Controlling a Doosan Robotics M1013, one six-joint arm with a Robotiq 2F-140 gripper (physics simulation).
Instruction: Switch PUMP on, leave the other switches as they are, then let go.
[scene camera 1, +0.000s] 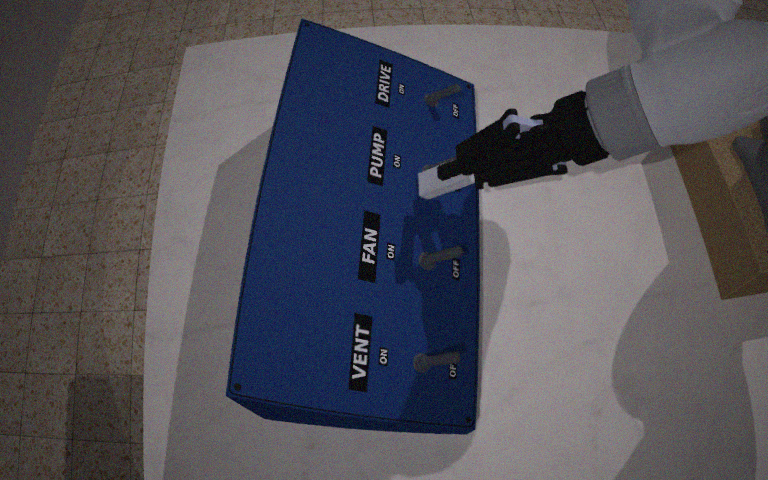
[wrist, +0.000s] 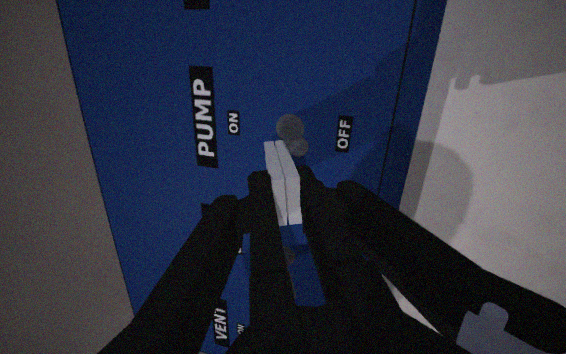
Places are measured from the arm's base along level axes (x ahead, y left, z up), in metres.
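Where they show: gripper, between the fingertips: (scene camera 1: 422, 186) (wrist: 275, 158).
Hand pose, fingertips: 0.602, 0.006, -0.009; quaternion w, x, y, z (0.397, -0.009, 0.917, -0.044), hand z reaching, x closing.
Observation:
Things, the pixels of their top centre, and the offset from my fingertips, as dx, dy, dz. Level surfaces: height alone.
- PUMP switch, centre of its top: (wrist: 273, 143) (scene camera 1: 446, 156) -0.028, -0.023, +0.032
- DRIVE switch, centre of its top: (scene camera 1: 446, 84) -0.039, -0.142, +0.032
- FAN switch, centre of its top: (scene camera 1: 445, 248) -0.017, +0.097, +0.032
- VENT switch, centre of its top: (scene camera 1: 442, 355) -0.007, +0.216, +0.032
- pale table, height of its surface: dz -0.099
The blue switch box (scene camera 1: 317, 169) (wrist: 140, 100) has PUMP, DRIVE, FAN and VENT labels. The PUMP switch (wrist: 291, 128) shows in the wrist view between its ON and OFF labels, leaning slightly toward OFF and seen almost end-on. In the scene view it is mostly hidden behind the fingers. My gripper (scene camera 1: 431, 182) (wrist: 275, 158) is shut and empty, its pale fingertips low over the panel right beside the PUMP switch. Whether they touch it I cannot tell. The DRIVE switch (scene camera 1: 444, 94), the FAN switch (scene camera 1: 444, 256) and the VENT switch (scene camera 1: 440, 360) point toward OFF.
The box rests on a pale table (scene camera 1: 566, 237) (wrist: 510, 135). The DRIVE and FAN switches stand on either side of the gripper. The arm (scene camera 1: 690, 90) reaches in from the right. A brown wooden object (scene camera 1: 702, 220) lies at the right edge of the scene view.

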